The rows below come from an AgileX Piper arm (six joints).
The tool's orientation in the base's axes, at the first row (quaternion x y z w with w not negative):
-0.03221 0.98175 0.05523 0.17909
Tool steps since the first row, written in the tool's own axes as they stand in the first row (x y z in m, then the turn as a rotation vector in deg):
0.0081 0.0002 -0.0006 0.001 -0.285 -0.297
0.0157 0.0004 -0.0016 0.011 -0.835 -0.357
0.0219 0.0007 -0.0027 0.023 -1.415 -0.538
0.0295 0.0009 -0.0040 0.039 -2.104 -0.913
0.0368 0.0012 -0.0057 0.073 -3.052 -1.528
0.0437 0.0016 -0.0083 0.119 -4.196 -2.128
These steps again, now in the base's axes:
-0.0078 -0.0002 -0.0023 -0.081 -0.318 0.248
-0.0153 -0.0005 -0.0041 -0.065 -0.871 0.247
-0.0214 -0.0006 -0.0052 -0.091 -1.469 0.355
-0.0290 -0.0009 -0.0067 -0.180 -2.198 0.631
-0.0364 -0.0011 -0.0077 -0.347 -3.214 1.099
-0.0438 -0.0013 -0.0077 -0.503 -4.422 1.530

